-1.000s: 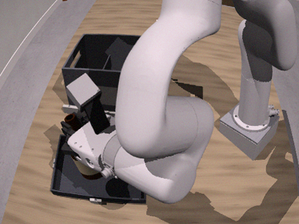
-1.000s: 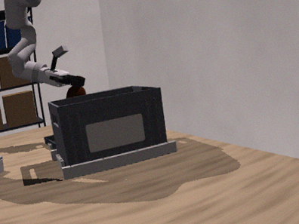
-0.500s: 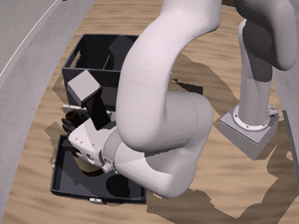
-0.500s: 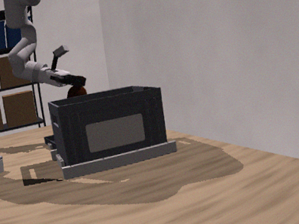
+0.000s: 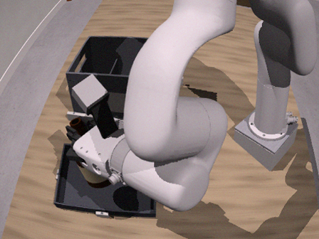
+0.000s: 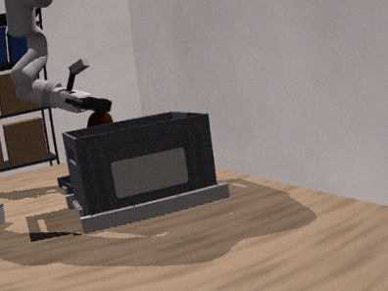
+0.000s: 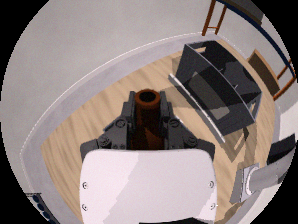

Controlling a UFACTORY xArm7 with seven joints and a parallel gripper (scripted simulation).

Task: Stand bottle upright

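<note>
My gripper is now 10 mm past the brown bottle, 10 mm to the right of it and 50 mm above it. Round my hand: dark crate: 50 mm behind, 290 mm to the right, 120 mm below; then tray: 20 mm behind, 10 mm to the right, 200 mm below.
</note>
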